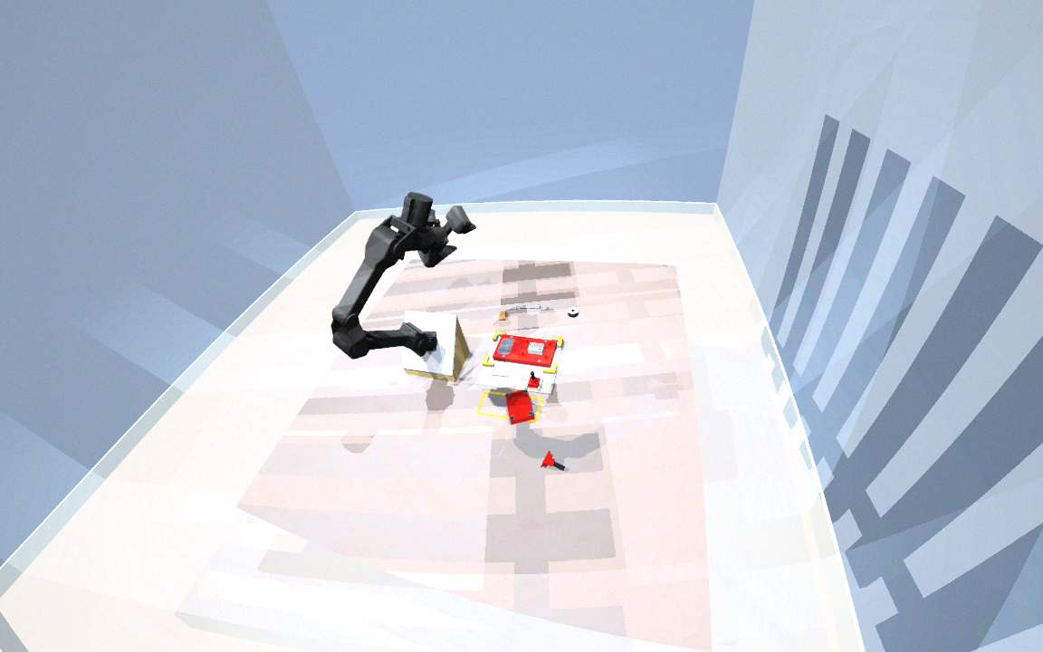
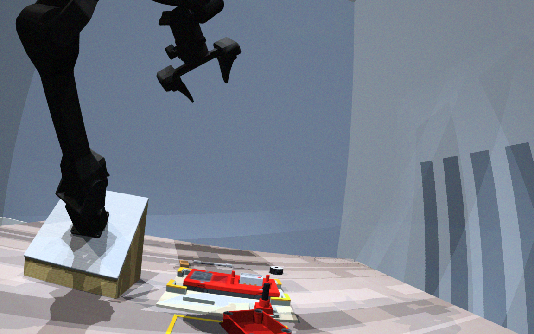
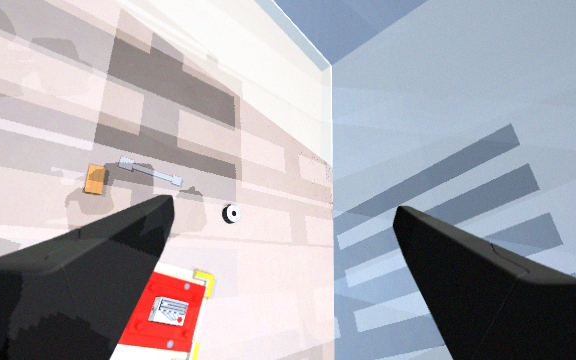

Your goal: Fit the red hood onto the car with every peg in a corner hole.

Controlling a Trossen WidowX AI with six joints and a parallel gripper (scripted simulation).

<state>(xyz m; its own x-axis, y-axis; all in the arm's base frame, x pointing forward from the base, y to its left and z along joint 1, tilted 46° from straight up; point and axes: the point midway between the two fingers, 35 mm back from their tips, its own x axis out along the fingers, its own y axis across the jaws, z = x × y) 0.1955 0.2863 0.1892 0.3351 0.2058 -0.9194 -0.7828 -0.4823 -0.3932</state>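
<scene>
Right now my gripper tip is 440 mm above the red hood, 240 mm to the left of it and 140 mm short of it. Also, from my gripper tip: grey engine block: 420 mm below, 150 mm ahead, 10 mm to the right; white jig: 430 mm below, 110 mm ahead, 40 mm to the right; tan block: 440 mm below, 160 mm to the left, 20 mm behind.
</scene>
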